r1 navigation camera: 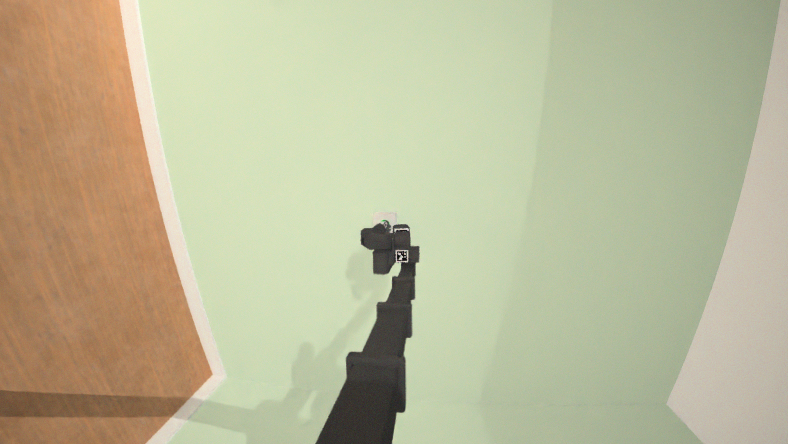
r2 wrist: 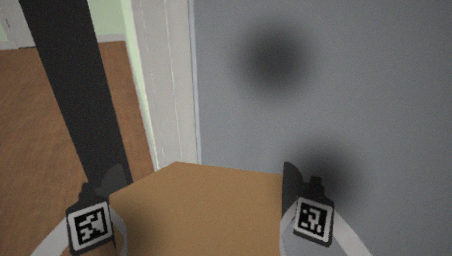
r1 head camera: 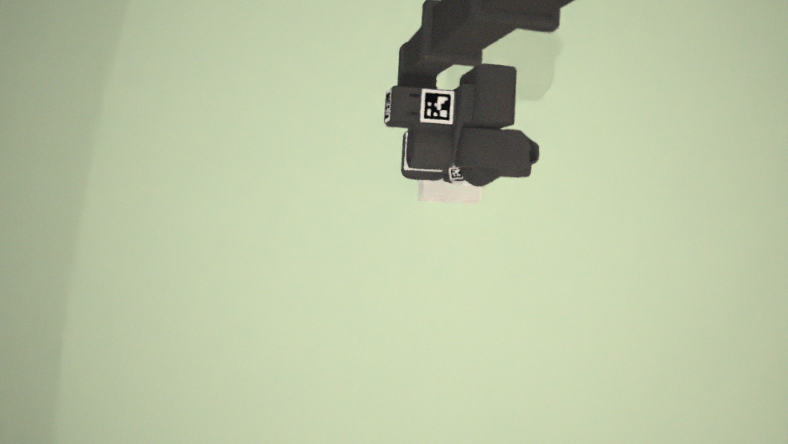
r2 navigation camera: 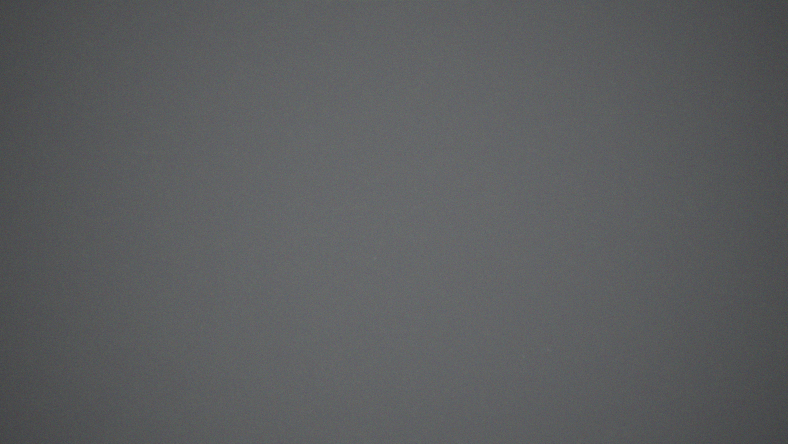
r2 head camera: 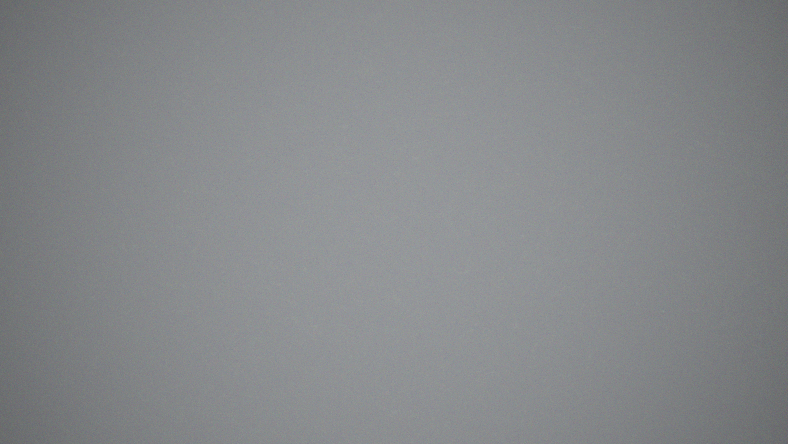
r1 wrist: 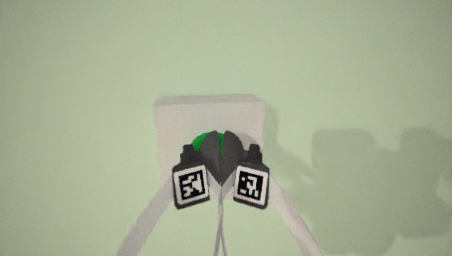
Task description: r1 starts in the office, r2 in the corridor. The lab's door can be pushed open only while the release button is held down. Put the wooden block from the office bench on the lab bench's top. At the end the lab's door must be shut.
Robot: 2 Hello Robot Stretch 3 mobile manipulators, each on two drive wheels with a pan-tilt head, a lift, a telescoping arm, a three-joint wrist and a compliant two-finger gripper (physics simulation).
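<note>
The release button point(r1 wrist: 204, 140) is green, on a pale square box point(r1 wrist: 175, 120) point(r1 head camera: 449, 193) point(r1 navigation camera: 384, 216) on the light green wall. r1's gripper point(r1 wrist: 221, 142) is shut and empty, its fingertips in front of the button and covering much of it; whether they press it I cannot tell. r2's gripper point(r2 wrist: 204, 172) is shut on the tan wooden block point(r2 wrist: 200, 215), whose sides lie between the widely spaced fingers. A grey-blue upright surface point(r2 wrist: 380, 90) stands ahead of the block; whether it is the lab's door or a wall I cannot tell. The lab bench does not show.
r1's extended arm point(r1 navigation camera: 374, 336) reaches toward the wall, with brown floor point(r1 navigation camera: 66, 193) at the left. In the r2 wrist view, a white frame point(r2 wrist: 167, 75) borders the grey-blue surface, a dark upright bar point(r2 wrist: 77, 90) crosses the left, and a white door point(r2 wrist: 17, 22) shows far back.
</note>
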